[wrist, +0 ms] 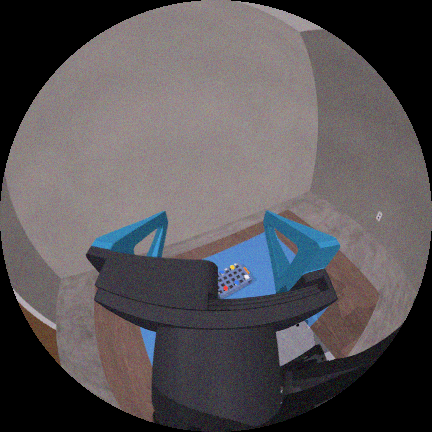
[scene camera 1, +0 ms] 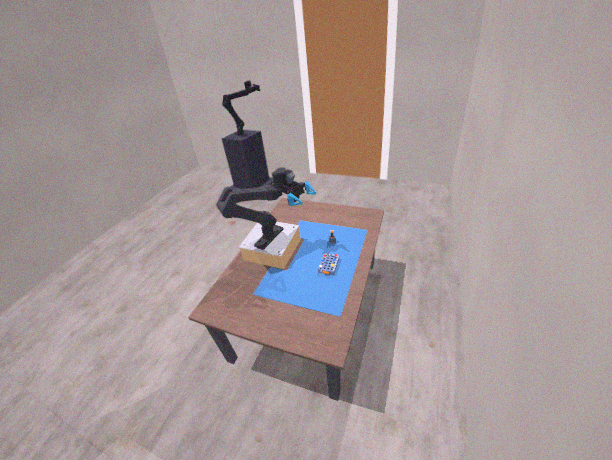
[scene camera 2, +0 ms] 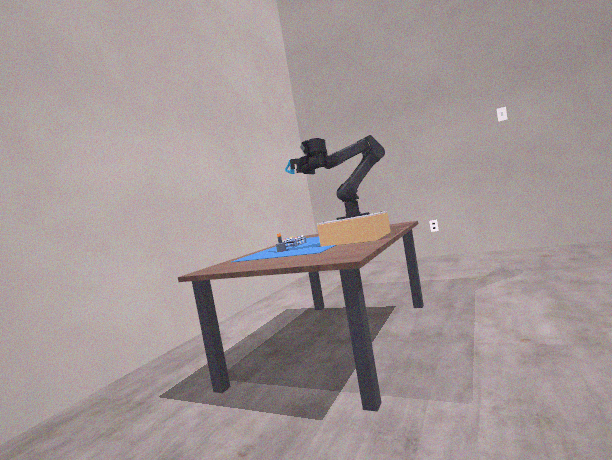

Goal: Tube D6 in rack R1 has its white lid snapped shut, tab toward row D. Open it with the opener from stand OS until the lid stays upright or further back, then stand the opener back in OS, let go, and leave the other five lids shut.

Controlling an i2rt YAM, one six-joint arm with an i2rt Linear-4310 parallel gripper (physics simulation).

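Frame: origin at the arm's base, x ahead, y left, z up, level; centimetres.
Seen in the pictures: gripper, fingertip midpoint: [wrist: 215, 215] [scene camera 1: 309, 198] [scene camera 2: 293, 170]; arm's base, link origin: [wrist: 286, 374] [scene camera 1: 269, 237] [scene camera 2: 353, 217].
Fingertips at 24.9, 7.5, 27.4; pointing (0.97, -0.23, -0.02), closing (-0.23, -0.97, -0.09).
Observation:
Pixels of each thing's top centre, then the offset from my fingertips to it, as dx, dy, dz. Level surfaces: height alone.
- Rack R1, top centre: [wrist: 229, 276] [scene camera 2: 293, 237] [scene camera 1: 328, 260] +11.0, -4.3, -33.4
- opener, top centre: [scene camera 2: 278, 233] [scene camera 1: 331, 230] +3.6, +14.7, -29.1
- blue mat, surface height: dz -37.6
- brown wooden table, surface height: dz -37.9
My gripper [scene camera 1: 302, 194] [wrist: 215, 215] is open and empty, its blue fingers wide apart, high above the table. In the scene camera 2 view its blue fingertips [scene camera 2: 289, 167] show level with the raised forearm. Rack R1 [scene camera 1: 328, 264] [scene camera 2: 295, 241] [wrist: 235, 281], grey with several coloured lids and an orange piece at one end, lies on the blue mat, below the gripper. Stand OS [scene camera 1: 332, 241] [scene camera 2: 281, 247] is a small dark block on the mat beside the rack; the opener [scene camera 1: 332, 233] [scene camera 2: 279, 237] stands upright in it with its orange top. Neither shows in the wrist view. Single lids are too small to read.
The blue mat [scene camera 1: 305, 295] [scene camera 2: 255, 257] [wrist: 247, 250] lies on the brown wooden table [scene camera 1: 280, 335] [scene camera 2: 300, 266] [wrist: 120, 360]. The arm stands on a wooden box [scene camera 1: 265, 258] [scene camera 2: 355, 230] with a white top, beside the mat. A dark pedestal with another small arm [scene camera 1: 246, 160] stands behind the table.

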